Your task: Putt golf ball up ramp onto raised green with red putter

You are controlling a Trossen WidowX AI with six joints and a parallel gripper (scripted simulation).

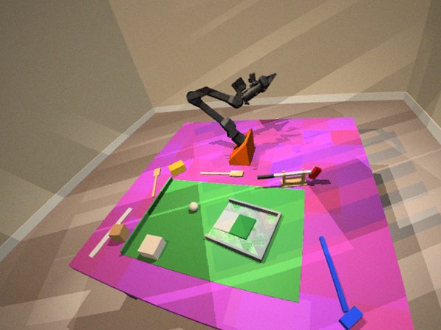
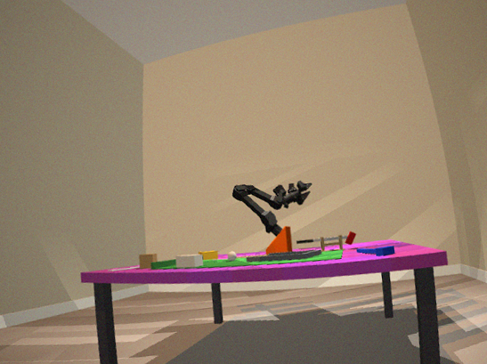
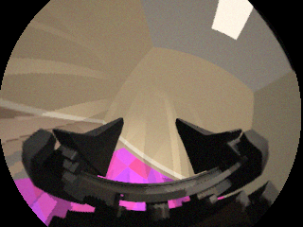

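Now: the red putter 43 cm ahead of my gripper tip, 13 cm to the left of it and 33 cm below it. Also, from my gripper tip: yellow block (44 cm ahead, 53 cm to the right, 36 cm below); grey-framed raised platform (71 cm ahead, 38 cm below); wooden rack (42 cm ahead, 15 cm to the left, 35 cm below).
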